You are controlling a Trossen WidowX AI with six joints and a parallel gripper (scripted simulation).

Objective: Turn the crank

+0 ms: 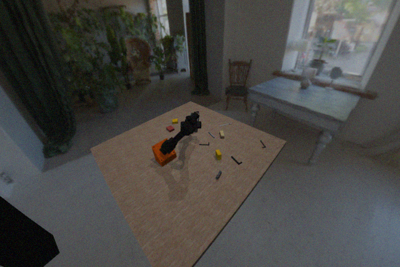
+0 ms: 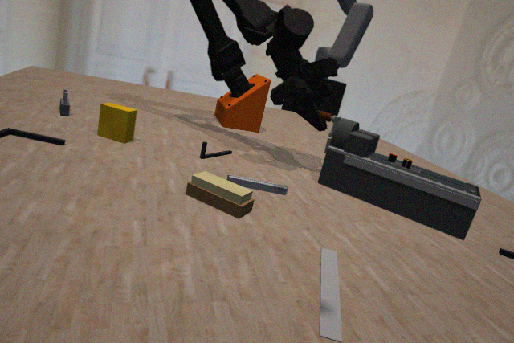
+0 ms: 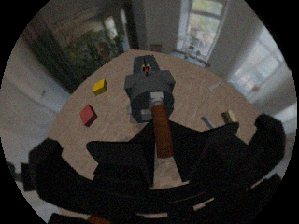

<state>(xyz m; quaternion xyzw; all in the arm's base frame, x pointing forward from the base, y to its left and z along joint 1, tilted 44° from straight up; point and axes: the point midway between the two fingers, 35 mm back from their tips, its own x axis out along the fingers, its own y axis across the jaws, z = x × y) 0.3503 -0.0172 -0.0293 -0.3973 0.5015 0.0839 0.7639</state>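
Now: gripper tip 3 cm below the brown crank handle, 1 cm to the left of it and 1 cm past it. Round my gripper tip: red pointer 11 cm ahead, 8 cm to the left, 1 cm below; red block 25 cm to the left, 8 cm below, 7 cm behind; grey bar 16 cm to the right, 9 cm below, 8 cm ahead.
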